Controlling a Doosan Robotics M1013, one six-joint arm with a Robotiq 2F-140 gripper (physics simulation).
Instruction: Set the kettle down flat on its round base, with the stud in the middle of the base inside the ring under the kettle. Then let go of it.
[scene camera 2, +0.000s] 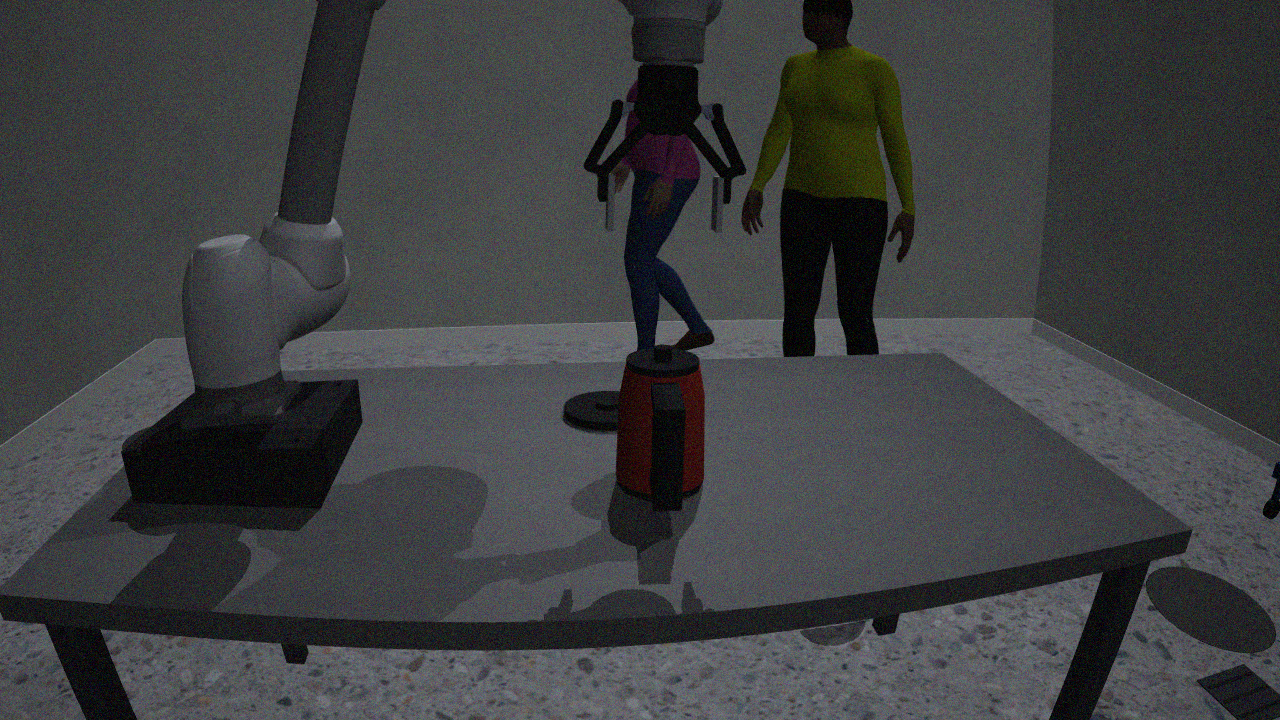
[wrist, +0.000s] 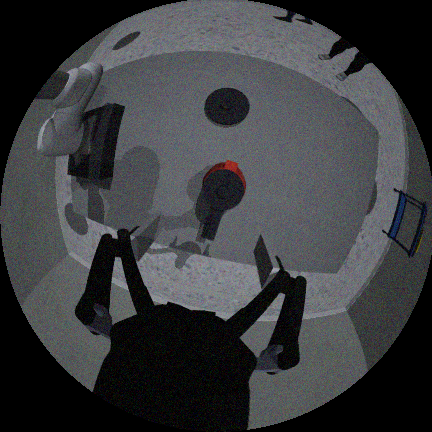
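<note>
The red kettle (scene camera 2: 633, 429) (wrist: 231, 166) with a black lid and black handle stands upright on the table, apart from its base. In the scene view its handle faces the camera. The round black base (scene camera 2: 586, 411) (wrist: 227, 113) lies flat on the table behind the kettle, partly hidden by it in the scene view. A small stud shows faintly at its middle in the wrist view. The ring under the kettle is hidden. My gripper (scene camera 2: 664, 205) (wrist: 208, 232) is open and empty, high above the kettle, with its fingers pointing down.
The robot's black mounting block (scene camera 2: 241, 456) (wrist: 97, 145) stands on the left part of the grey table (scene camera 2: 877, 465) (wrist: 310, 165). A person in a yellow top (scene camera 2: 841, 125) and a person in a magenta top (scene camera 2: 666, 156) are behind the table.
</note>
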